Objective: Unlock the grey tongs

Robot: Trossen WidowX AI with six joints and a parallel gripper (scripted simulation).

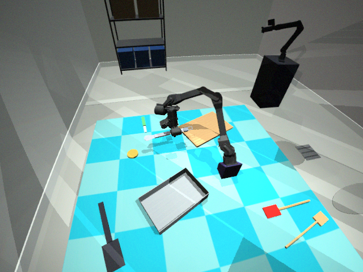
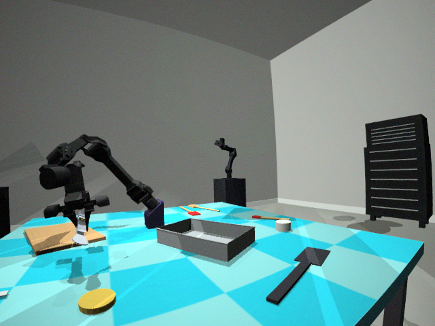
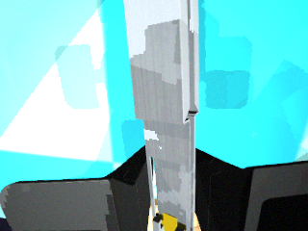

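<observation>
Now: the wooden board 260 mm behind my gripper tip, 120 mm to the right of it and 70 mm below it. From my gripper tip the other things lie so: yellow disc (280 mm ahead, 70 mm below, 50 mm to the left); then roasting tin (400 mm to the left, 60 mm ahead, 50 mm below); then yellow lock piece (40 mm above, 30 mm behind, 10 mm to the right).
</observation>
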